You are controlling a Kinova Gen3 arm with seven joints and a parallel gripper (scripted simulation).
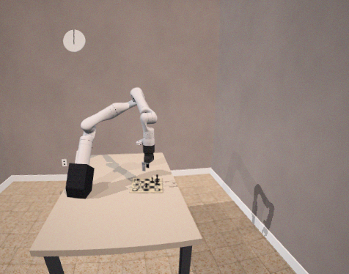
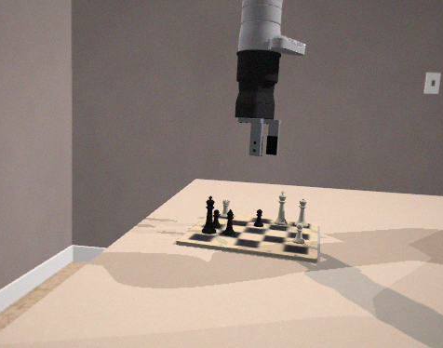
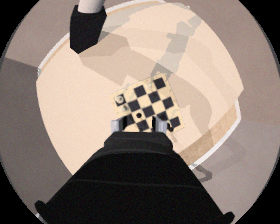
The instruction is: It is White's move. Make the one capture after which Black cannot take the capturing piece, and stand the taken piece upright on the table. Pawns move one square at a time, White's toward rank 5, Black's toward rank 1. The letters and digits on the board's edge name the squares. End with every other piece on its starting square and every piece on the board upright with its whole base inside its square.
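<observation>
My gripper is now 12 cm above the white king, 4 cm to the left of it and 4 cm past it. From my hand the other things lie so: white queen 13 cm below, 8 cm behind, 4 cm to the right; then black bishop 13 cm below, 7 cm to the left, 5 cm ahead; then chessboard 15 cm below, 3 cm to the left.
</observation>
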